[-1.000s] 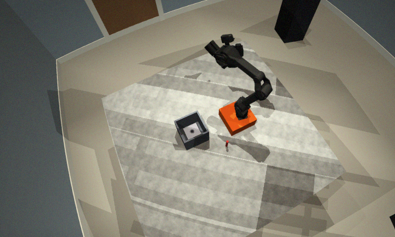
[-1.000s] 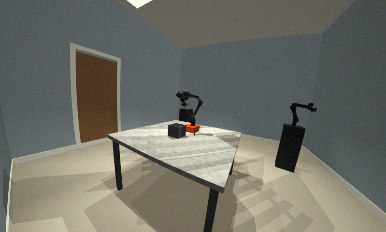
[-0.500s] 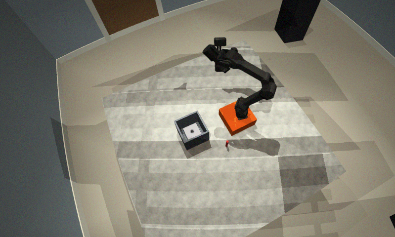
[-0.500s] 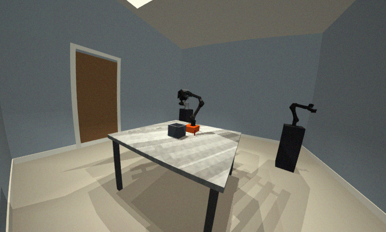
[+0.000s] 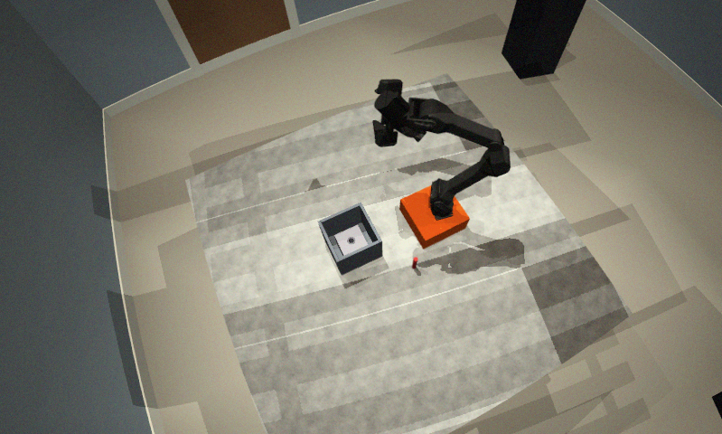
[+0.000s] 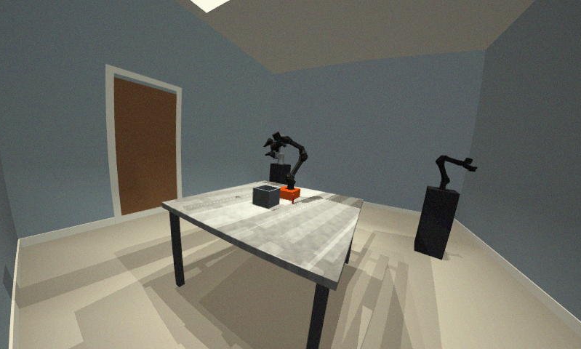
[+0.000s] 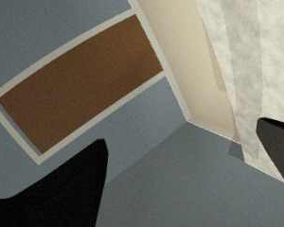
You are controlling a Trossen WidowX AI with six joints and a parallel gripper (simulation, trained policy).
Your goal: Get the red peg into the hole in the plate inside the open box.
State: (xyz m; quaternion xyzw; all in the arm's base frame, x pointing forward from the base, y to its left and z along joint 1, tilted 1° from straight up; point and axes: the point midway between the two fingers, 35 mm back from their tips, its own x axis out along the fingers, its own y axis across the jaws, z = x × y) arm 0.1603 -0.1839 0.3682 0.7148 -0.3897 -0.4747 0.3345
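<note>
Now: gripper tip 390 mm above the red peg, 370 mm to the right of it and 30 mm past it. From my gripper tip the other things lie so: pale plate: 380 mm below, 240 mm to the left, 160 mm ahead.
</note>
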